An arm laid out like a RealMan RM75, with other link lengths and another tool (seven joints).
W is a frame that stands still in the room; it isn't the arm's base.
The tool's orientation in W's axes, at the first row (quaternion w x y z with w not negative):
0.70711 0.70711 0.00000 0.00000
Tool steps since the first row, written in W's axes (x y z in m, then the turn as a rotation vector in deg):
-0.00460 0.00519 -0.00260 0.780 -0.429 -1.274
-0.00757 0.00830 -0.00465 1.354 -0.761 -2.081
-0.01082 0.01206 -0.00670 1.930 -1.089 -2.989
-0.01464 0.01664 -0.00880 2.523 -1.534 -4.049
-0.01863 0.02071 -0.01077 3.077 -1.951 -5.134
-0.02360 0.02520 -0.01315 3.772 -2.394 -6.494
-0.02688 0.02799 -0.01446 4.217 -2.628 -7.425
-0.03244 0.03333 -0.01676 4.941 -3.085 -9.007
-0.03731 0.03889 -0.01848 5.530 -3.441 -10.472
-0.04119 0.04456 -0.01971 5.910 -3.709 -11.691
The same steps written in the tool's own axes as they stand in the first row. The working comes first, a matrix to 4 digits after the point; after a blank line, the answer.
The tool's axes in the first row as the columns of a matrix, in W's axes (used below as rounded here):
1.0000 0.0000 0.0000
0.0000 0.0000 -1.0000
0.0000 1.0000 0.0000

-0.00460 -0.00260 -0.00519 0.780 -1.274 0.429
-0.00757 -0.00465 -0.00830 1.354 -2.081 0.761
-0.01082 -0.00670 -0.01206 1.930 -2.989 1.089
-0.01464 -0.00880 -0.01664 2.523 -4.049 1.534
-0.01863 -0.01077 -0.02071 3.077 -5.134 1.951
-0.02360 -0.01315 -0.02520 3.772 -6.494 2.394
-0.02688 -0.01446 -0.02799 4.217 -7.425 2.628
-0.03244 -0.01676 -0.03333 4.941 -9.007 3.085
-0.03731 -0.01848 -0.03889 5.530 -10.472 3.441
-0.04119 -0.01971 -0.04456 5.910 -11.691 3.709

